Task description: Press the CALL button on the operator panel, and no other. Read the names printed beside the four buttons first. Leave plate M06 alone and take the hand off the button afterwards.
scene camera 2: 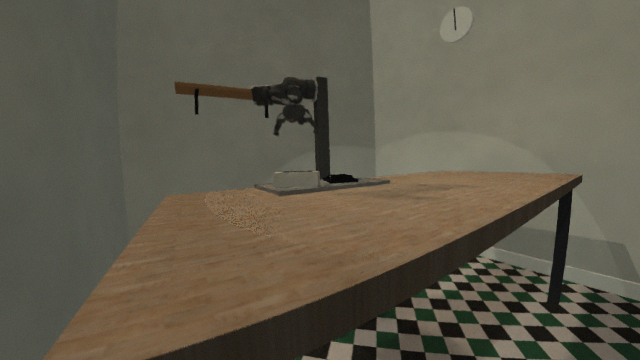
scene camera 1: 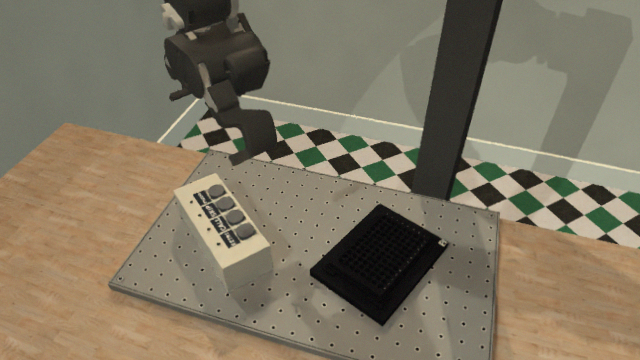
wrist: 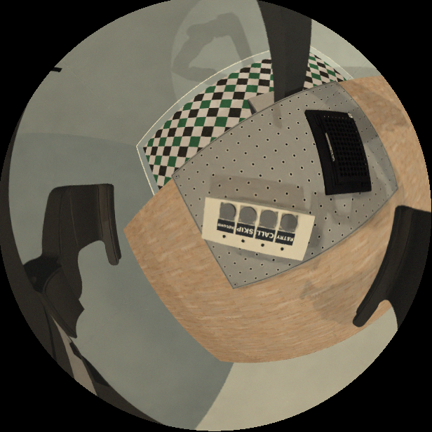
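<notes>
The cream operator panel (scene camera 1: 250, 267) (scene camera 2: 296, 180) (wrist: 211, 220) has four round grey buttons in a row. In the wrist view the labels read upside down, left to right: RESUME, SKIP, CALL, RETRY. The CALL button (scene camera 1: 235, 217) (wrist: 268, 219) is between SKIP and RETRY, third from the left there. My gripper (scene camera 2: 295, 132) (wrist: 220, 254) is open and empty, high above the panel and touching no button. In scene camera 1 its fingers overlap with the hand. The black well plate (scene camera 1: 380, 260) (scene camera 2: 341, 178) (wrist: 345, 150) lies apart from the panel; its name is not readable.
Panel and plate rest on a grey perforated board (scene camera 1: 300, 200) (wrist: 225, 165) on the wooden table (scene camera 1: 50, 200) (scene camera 2: 225, 280) (wrist: 200, 300). A dark upright post (scene camera 1: 460, 100) (scene camera 2: 322, 145) (wrist: 290, 50) stands at the board's back edge. A wooden shelf (scene camera 2: 215, 91) is on the wall.
</notes>
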